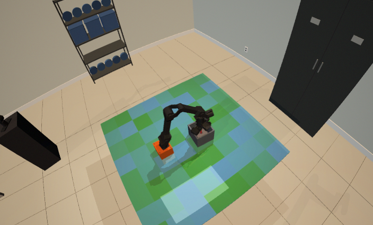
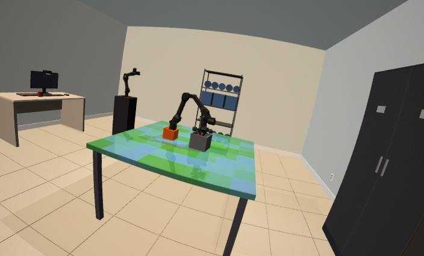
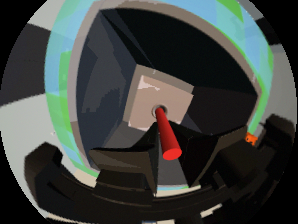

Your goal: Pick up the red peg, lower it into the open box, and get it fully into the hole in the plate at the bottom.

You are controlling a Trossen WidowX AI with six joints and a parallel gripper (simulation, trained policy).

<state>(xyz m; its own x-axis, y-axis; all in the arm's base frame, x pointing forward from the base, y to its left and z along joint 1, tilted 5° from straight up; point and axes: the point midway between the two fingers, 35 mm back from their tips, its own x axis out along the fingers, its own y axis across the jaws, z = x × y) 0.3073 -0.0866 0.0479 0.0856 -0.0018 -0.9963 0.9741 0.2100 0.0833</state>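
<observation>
Now: gripper tip 1 cm to the left of the red peg and 1 cm below it. From my gripper tip the other things lie so: holed plate: 1 cm to the right, 4 cm below.
</observation>
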